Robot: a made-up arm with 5 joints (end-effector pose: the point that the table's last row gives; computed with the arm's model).
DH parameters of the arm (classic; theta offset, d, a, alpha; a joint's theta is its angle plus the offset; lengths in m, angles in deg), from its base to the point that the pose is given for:
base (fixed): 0 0 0.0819 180
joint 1: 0 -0.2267 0.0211 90
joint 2: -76.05 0 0.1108 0
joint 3: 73.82 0 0.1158 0
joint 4: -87.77 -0.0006 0 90
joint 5: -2.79 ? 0 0
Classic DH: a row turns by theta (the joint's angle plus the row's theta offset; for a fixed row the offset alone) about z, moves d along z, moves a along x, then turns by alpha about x.
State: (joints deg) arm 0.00 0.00 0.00 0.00 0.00
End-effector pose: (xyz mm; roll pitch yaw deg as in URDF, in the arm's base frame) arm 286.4 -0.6 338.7 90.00 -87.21 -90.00
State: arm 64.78 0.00 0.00 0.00 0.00
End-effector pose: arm 168.5 -185.3 338.7 90.00 -87.21 -154.78
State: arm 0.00 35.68 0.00 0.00 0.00
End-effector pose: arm 317.3 -0.6 210.7 3.88 -54.23 -4.78
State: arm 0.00 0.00 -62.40 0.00 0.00
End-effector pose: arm 198.3 -0.6 475.2 178.54 -27.56 -176.85
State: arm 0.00 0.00 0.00 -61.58 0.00
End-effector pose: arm 264.9 -0.6 374.8 178.49 -28.38 -176.83
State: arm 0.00 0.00 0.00 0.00 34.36
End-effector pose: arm 286.4 -0.6 338.7 -90.00 -58.43 90.00
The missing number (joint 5, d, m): -0.041
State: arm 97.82 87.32 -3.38 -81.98 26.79
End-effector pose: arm 55.8 -185.6 89.1 -85.19 -65.92 -12.21
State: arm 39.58 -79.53 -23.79 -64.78 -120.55
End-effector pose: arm -34.8 95.7 392.5 -104.16 -32.53 -121.85
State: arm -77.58 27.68 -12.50 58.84 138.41
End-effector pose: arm 129.6 213.6 244.2 -11.33 11.35 -147.93
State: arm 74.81 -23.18 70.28 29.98 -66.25
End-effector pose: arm 106.1 -91.4 214.4 12.09 -4.59 -144.34
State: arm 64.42 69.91 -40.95 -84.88 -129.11
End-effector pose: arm 192.6 -232.7 220.4 153.27 21.98 -117.80
